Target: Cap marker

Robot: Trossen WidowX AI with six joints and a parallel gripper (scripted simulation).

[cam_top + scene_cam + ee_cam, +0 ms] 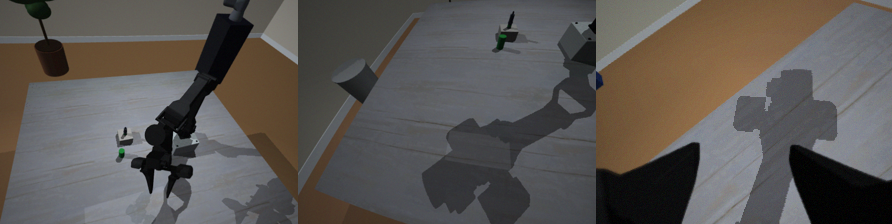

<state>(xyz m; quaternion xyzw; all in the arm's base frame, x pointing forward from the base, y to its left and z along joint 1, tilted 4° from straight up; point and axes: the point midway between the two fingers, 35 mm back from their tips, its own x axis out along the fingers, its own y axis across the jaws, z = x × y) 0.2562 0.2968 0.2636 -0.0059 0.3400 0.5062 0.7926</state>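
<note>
My gripper tip is 30 cm to the left of the green cap, 27 cm above it and 7 cm short of it. From my gripper tip the other things lie so: holder block 41 cm to the right, 28 cm below, 3 cm ahead.
</note>
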